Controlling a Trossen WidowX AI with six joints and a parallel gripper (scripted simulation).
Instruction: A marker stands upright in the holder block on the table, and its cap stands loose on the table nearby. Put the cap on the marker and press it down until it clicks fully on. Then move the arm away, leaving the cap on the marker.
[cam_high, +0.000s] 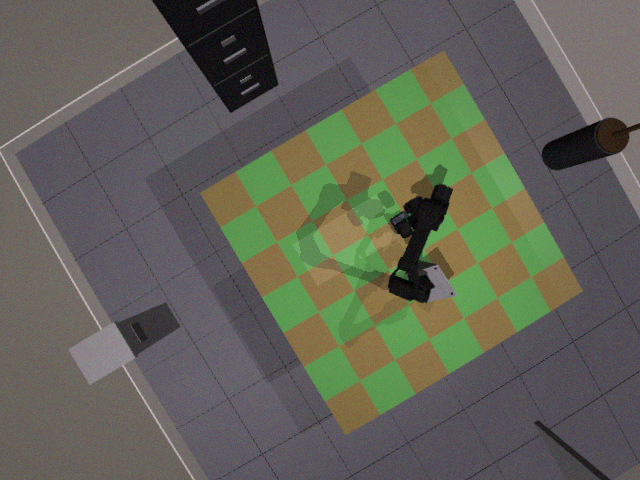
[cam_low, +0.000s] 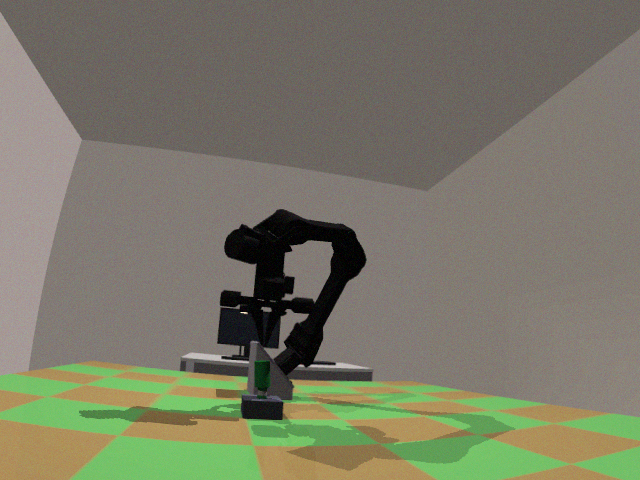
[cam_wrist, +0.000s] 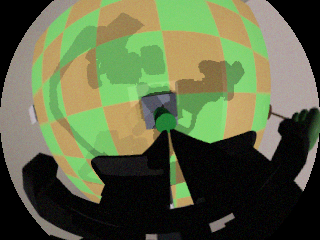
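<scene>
The green cap is 60 mm below my gripper tip. The rest, counted from my gripper tip: dark grey holder block: 120 mm below.
</scene>
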